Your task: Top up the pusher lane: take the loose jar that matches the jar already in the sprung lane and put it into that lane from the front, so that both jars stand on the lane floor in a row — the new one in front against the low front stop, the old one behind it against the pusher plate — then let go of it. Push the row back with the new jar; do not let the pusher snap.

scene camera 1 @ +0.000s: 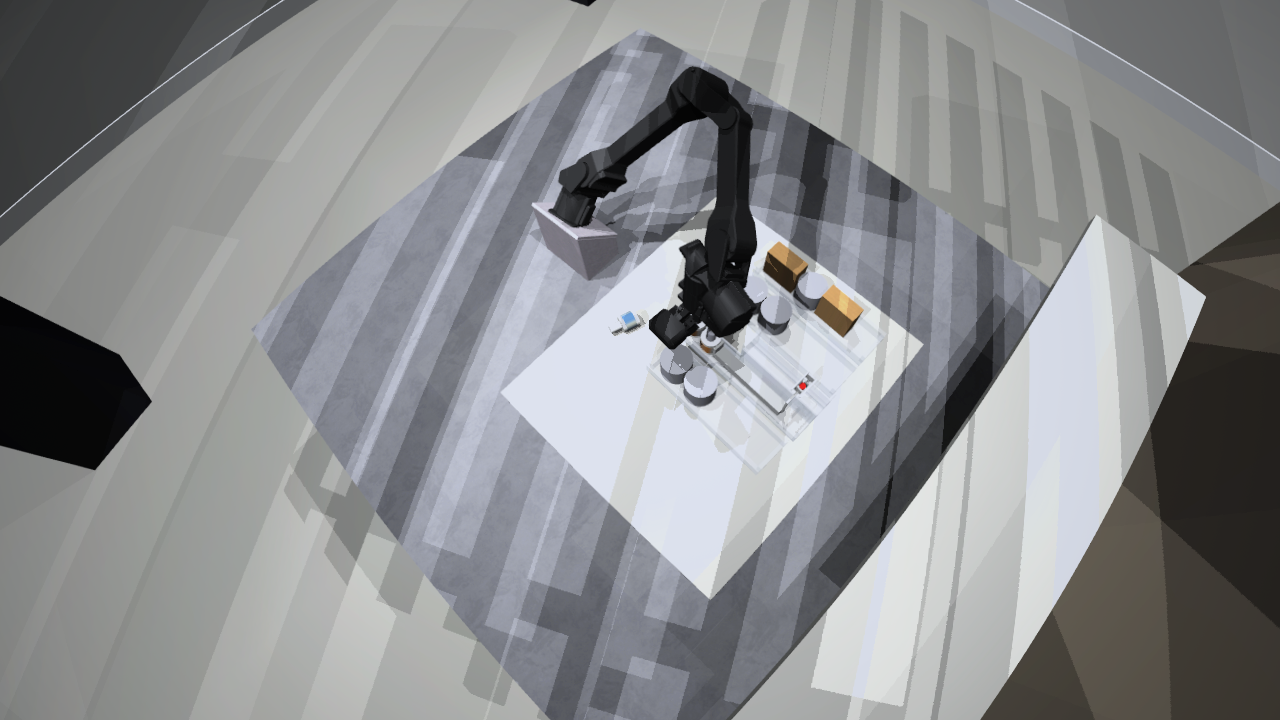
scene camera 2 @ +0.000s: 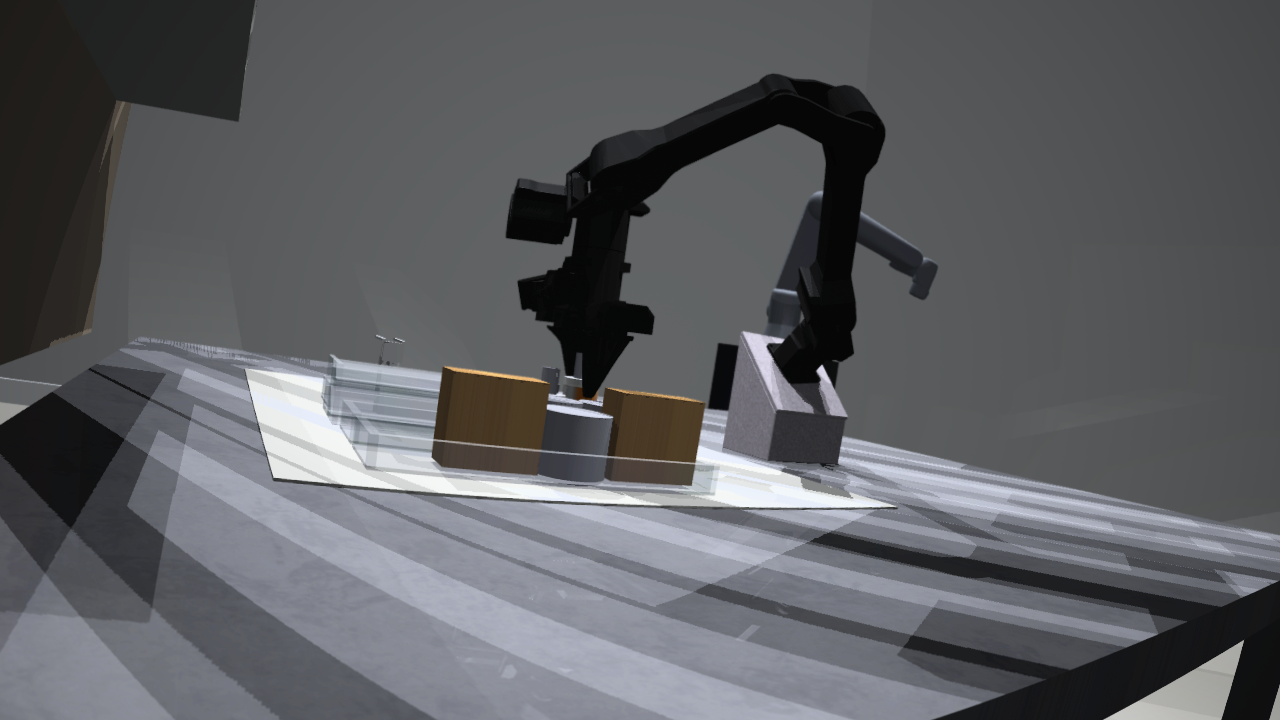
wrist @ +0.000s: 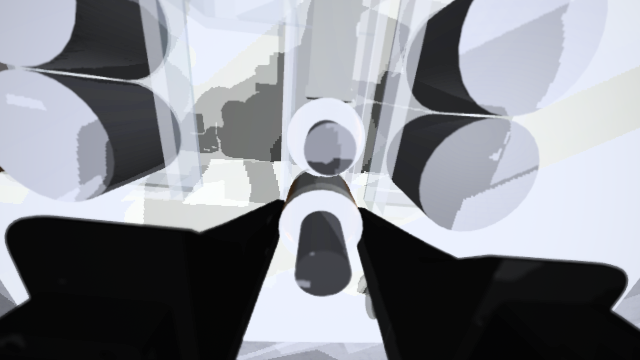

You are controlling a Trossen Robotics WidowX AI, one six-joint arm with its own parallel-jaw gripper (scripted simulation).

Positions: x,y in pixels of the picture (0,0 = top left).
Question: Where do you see a grey cylinder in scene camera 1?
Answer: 775,312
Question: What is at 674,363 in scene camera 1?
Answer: A grey cylinder.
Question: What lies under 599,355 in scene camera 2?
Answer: My gripper.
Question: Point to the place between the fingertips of my gripper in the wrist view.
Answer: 319,211
